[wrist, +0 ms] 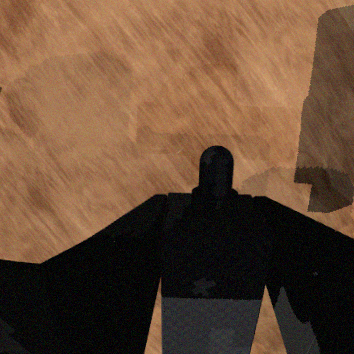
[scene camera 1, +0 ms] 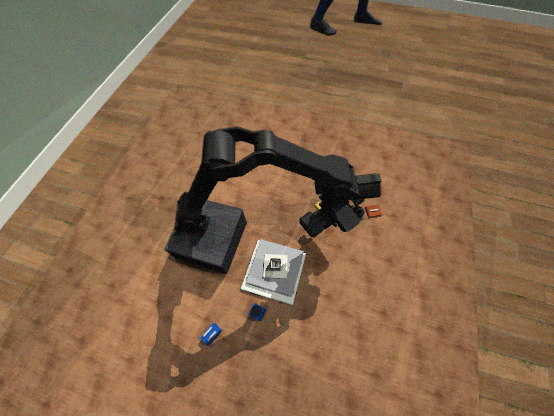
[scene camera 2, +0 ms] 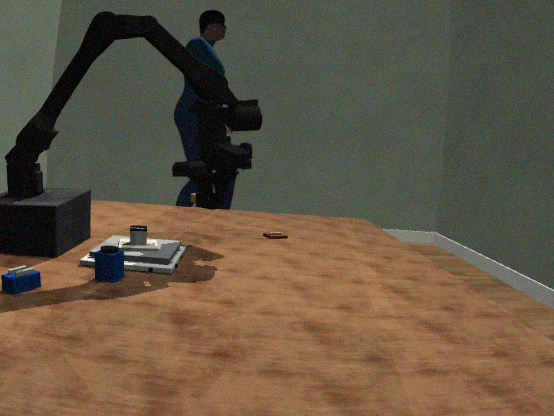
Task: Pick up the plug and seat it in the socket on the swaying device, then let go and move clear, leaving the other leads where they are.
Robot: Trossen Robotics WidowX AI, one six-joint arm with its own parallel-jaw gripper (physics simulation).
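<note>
The plug [wrist: 211,322] is a dark block with a rounded tip, between my fingers in the wrist view. A yellow part [scene camera 1: 318,205] [scene camera 2: 193,198] beside my fingers appears to belong to it. My gripper [scene camera 2: 214,201] [wrist: 209,207] is shut on the plug and holds it above the table, to the right of the device in scene camera 1; there the wrist hides the fingertips. The device is a flat white and grey plate [scene camera 1: 254,260] [scene camera 2: 167,248] with a cream square. The socket [scene camera 1: 275,263] [scene camera 2: 138,235], a small grey box with an open top, stands on it, away from the plug.
A blue block with pale prongs [scene camera 1: 210,334] [scene camera 2: 21,281] and a blue block with a round black top [scene camera 1: 257,311] [scene camera 2: 109,265] stand near the device. A flat orange piece [scene camera 1: 373,211] [scene camera 2: 275,235] lies beyond the gripper. A person stands behind the table.
</note>
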